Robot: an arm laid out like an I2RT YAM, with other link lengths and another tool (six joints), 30 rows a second.
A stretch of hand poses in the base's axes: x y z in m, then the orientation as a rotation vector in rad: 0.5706, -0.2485, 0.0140, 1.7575, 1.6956, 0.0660; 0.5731, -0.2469, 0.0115, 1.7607, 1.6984, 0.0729; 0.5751, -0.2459, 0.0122, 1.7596, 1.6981, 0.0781; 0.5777, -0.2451, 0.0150, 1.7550, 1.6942, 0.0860; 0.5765, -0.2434, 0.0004, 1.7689, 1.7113, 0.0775; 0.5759, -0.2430, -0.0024, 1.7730, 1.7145, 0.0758; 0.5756, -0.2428, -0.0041, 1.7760, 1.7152, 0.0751; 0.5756, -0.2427, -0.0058, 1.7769, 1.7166, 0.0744; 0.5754, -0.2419, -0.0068, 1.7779, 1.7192, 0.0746; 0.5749, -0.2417, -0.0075, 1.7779, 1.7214, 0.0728; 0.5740, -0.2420, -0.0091, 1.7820, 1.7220, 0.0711; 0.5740, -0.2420, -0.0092, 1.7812, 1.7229, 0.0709; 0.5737, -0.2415, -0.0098, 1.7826, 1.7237, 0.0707; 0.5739, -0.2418, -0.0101, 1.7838, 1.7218, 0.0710; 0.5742, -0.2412, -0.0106, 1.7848, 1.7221, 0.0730; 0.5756, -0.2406, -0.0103, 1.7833, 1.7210, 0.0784; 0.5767, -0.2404, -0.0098, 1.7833, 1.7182, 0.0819; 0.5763, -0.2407, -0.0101, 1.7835, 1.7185, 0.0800; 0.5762, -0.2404, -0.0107, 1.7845, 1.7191, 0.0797; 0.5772, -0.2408, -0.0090, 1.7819, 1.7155, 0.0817
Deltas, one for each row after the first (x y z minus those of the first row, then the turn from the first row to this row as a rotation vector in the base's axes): 0.0025, 0.0016, -0.0025, 0.0066, -0.0005, 0.0018; 0.0045, 0.0026, -0.0018, 0.0085, -0.0037, 0.0035; 0.0071, 0.0034, 0.0010, 0.0083, -0.0119, 0.0058; 0.0059, 0.0051, -0.0136, 0.0187, 0.0083, 0.0058; 0.0053, 0.0055, -0.0164, 0.0216, 0.0128, 0.0051; 0.0050, 0.0057, -0.0181, 0.0234, 0.0147, 0.0038; 0.0050, 0.0058, -0.0198, 0.0241, 0.0163, 0.0040; 0.0048, 0.0066, -0.0208, 0.0258, 0.0182, 0.0049; 0.0043, 0.0068, -0.0215, 0.0256, 0.0204, 0.0056; 0.0034, 0.0065, -0.0231, 0.0276, 0.0232, 0.0035; 0.0034, 0.0065, -0.0232, 0.0273, 0.0236, 0.0043; 0.0031, 0.0070, -0.0238, 0.0284, 0.0247, 0.0040; 0.0033, 0.0067, -0.0241, 0.0286, 0.0239, 0.0025; 0.0036, 0.0073, -0.0246, 0.0304, 0.0234, 0.0027; 0.0050, 0.0079, -0.0243, 0.0318, 0.0195, 0.0042; 0.0061, 0.0081, -0.0238, 0.0327, 0.0160, 0.0037; 0.0057, 0.0078, -0.0241, 0.0319, 0.0172, 0.0032; 0.0056, 0.0081, -0.0247, 0.0326, 0.0181, 0.0030; 0.0066, 0.0077, -0.0230, 0.0307, 0.0139, 0.0029
